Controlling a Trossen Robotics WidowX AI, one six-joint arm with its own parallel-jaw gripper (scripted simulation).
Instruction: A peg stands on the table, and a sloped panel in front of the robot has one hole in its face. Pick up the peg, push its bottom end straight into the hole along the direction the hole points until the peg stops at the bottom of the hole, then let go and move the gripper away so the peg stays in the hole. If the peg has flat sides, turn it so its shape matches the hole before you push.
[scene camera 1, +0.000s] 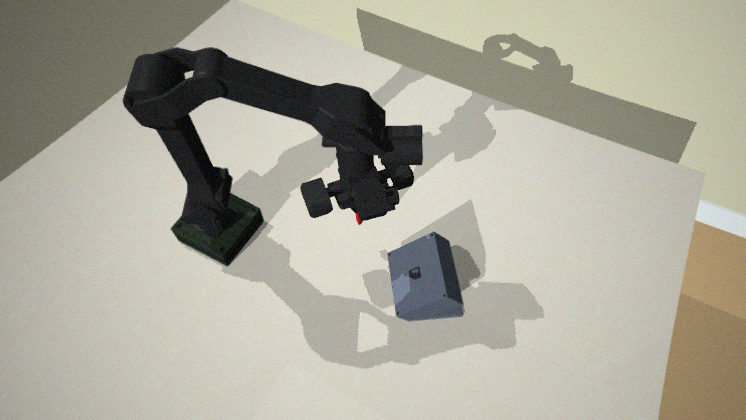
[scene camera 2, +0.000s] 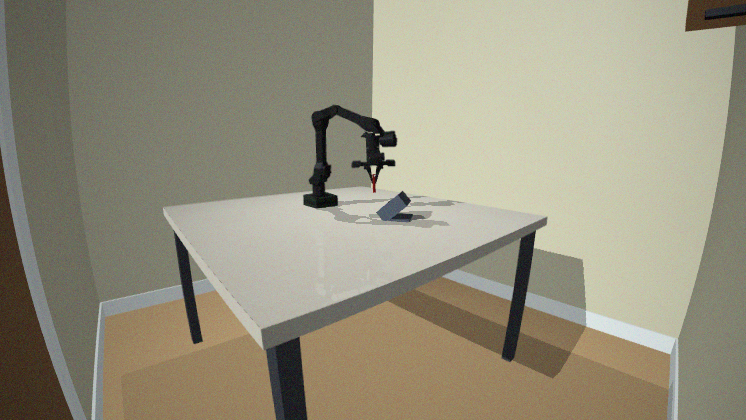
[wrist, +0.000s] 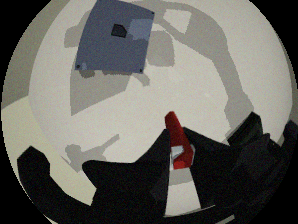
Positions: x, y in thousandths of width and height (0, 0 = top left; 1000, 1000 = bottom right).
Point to my gripper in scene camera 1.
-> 482, 501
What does my gripper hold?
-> A red peg.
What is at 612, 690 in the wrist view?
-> A red peg.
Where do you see my gripper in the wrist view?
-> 586, 592
